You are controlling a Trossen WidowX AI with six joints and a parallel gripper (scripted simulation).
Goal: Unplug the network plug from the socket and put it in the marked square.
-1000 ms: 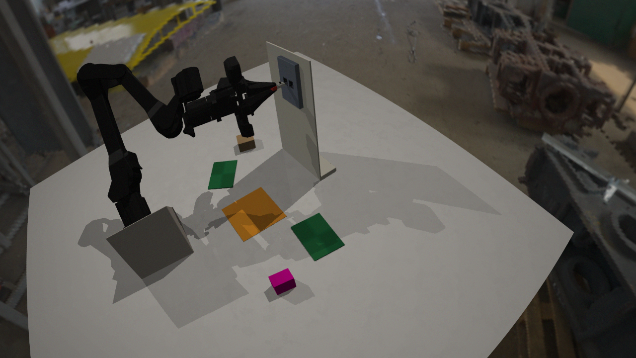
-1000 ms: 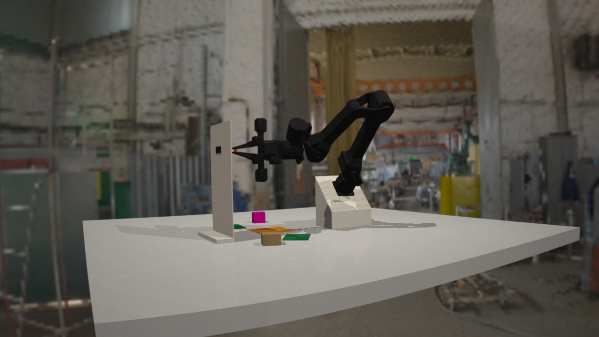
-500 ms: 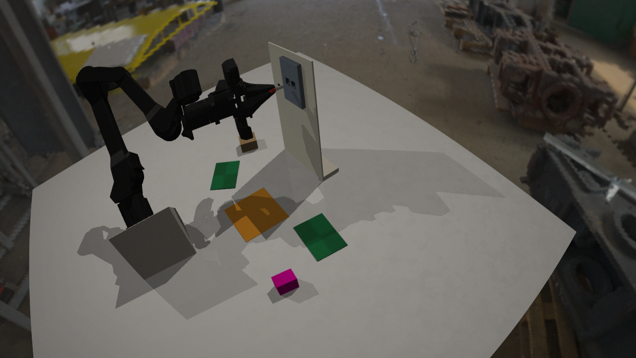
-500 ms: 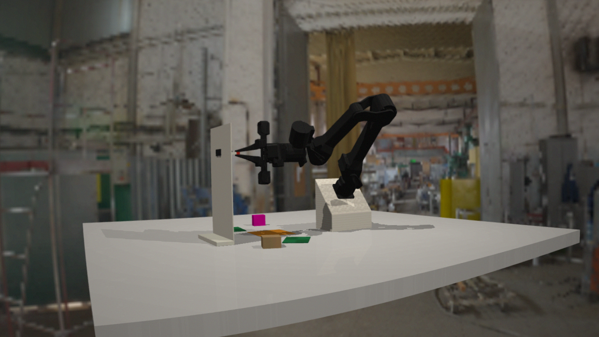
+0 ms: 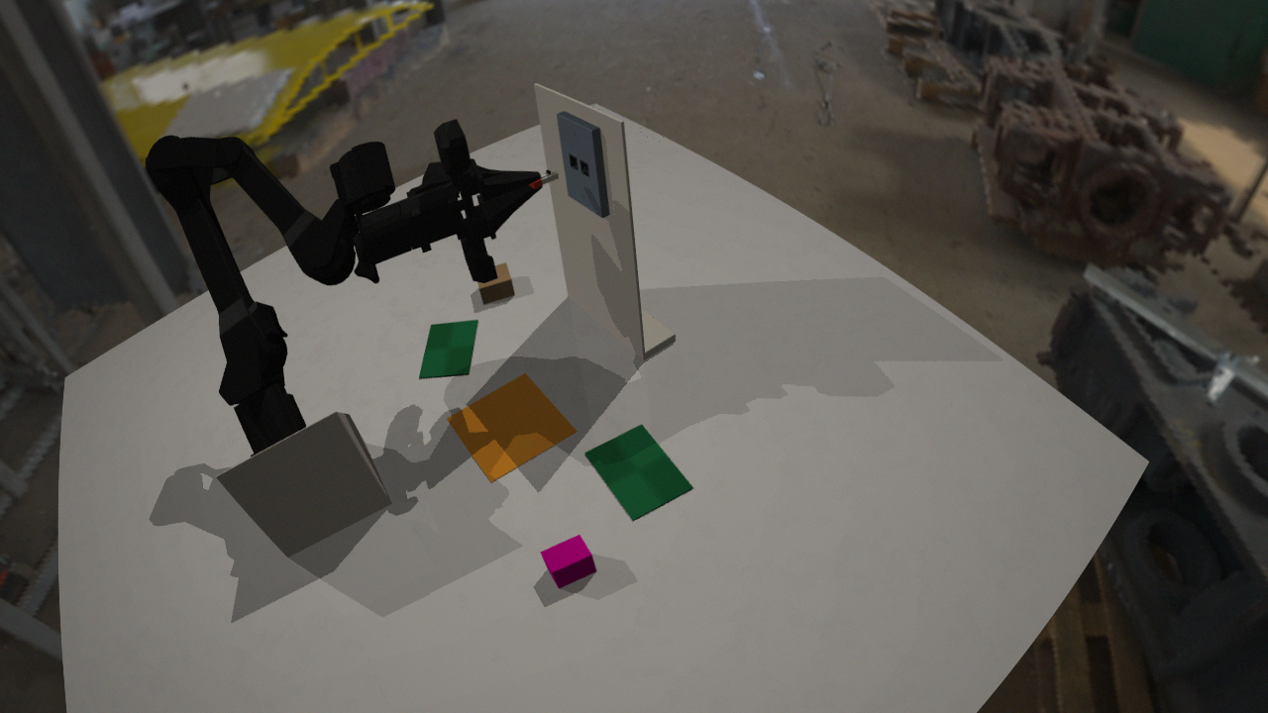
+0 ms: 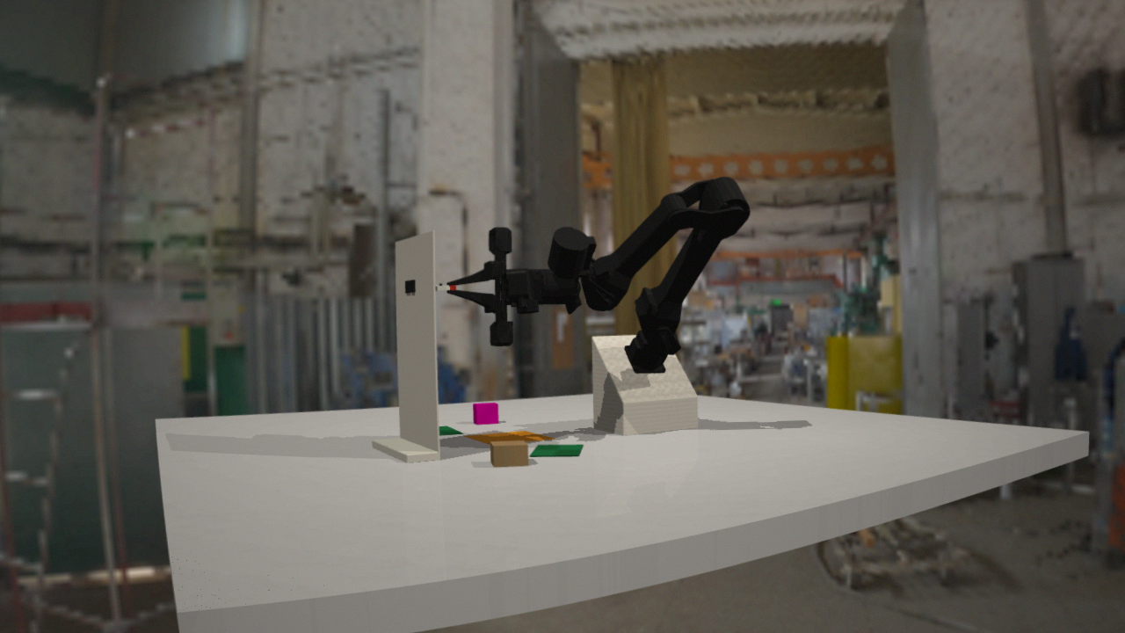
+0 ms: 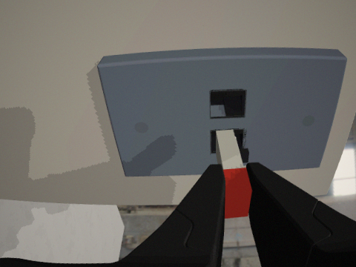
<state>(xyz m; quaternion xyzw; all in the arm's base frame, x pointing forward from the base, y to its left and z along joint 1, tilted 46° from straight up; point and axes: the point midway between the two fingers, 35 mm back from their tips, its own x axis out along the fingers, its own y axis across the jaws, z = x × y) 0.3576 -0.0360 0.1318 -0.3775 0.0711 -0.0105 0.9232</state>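
Now: the orange marked square 260 mm below my gripper tip, 120 mm behind it and 80 mm to the right of it. Round my gripper tip: brown cube: 240 mm below, 170 mm to the left, 40 mm behind; then upright panel: 100 mm below, 60 mm ahead; then network plug: right at my gripper tip.
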